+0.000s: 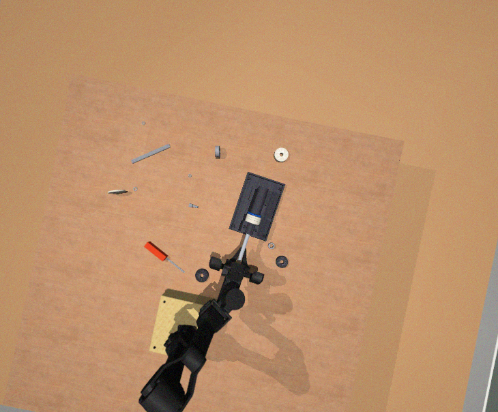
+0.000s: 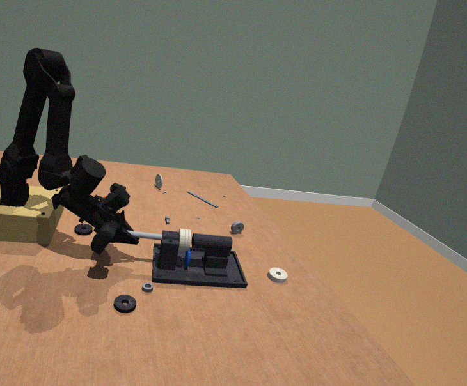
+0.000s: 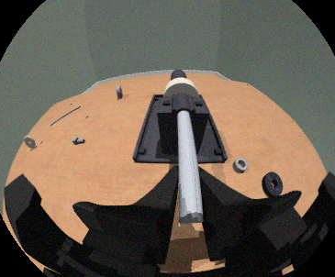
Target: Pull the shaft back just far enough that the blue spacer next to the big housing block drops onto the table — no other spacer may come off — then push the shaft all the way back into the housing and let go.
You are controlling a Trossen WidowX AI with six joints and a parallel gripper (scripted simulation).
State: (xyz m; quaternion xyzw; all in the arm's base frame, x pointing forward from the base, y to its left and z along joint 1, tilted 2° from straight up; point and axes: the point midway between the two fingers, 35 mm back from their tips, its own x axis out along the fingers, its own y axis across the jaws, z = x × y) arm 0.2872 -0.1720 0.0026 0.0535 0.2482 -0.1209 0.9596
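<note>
My gripper tip is 120 mm short of the blue spacer, 30 mm to the left of it and 30 mm above it. Also, from my gripper tip: grey bushing: 350 mm ahead, 120 mm to the left, 40 mm below; then red-handled screwdriver: 70 mm behind, 300 mm to the left, 60 mm below; then grey shaft: 40 mm ahead, 10 mm to the right, 20 mm above.
</note>
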